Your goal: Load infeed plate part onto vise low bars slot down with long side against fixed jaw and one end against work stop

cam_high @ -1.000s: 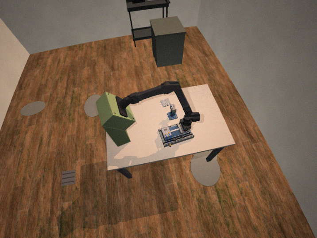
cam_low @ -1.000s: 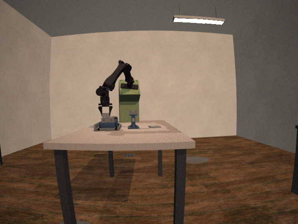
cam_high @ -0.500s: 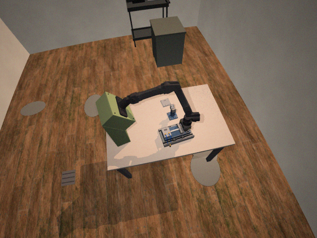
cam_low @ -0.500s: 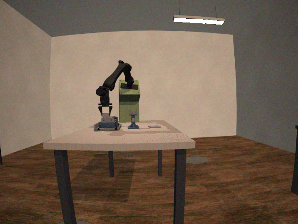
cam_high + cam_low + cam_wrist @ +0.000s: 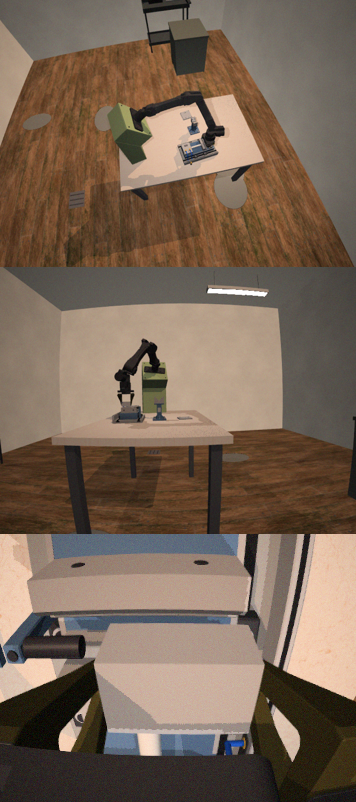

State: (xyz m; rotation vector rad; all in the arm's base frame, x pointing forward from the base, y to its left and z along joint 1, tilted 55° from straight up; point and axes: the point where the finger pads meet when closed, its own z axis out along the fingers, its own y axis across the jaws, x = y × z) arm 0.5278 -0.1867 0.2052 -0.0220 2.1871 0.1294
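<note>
My hand is 1 cm above the part. From my hand the other things lie so: moving jaw: 4 cm behind, 2 cm to the left, 4 cm below; then dark work stop rod: 1 cm behind, 7 cm to the left, 3 cm below; then grey jaw: 3 cm ahead, 2 cm to the left, 4 cm below.
</note>
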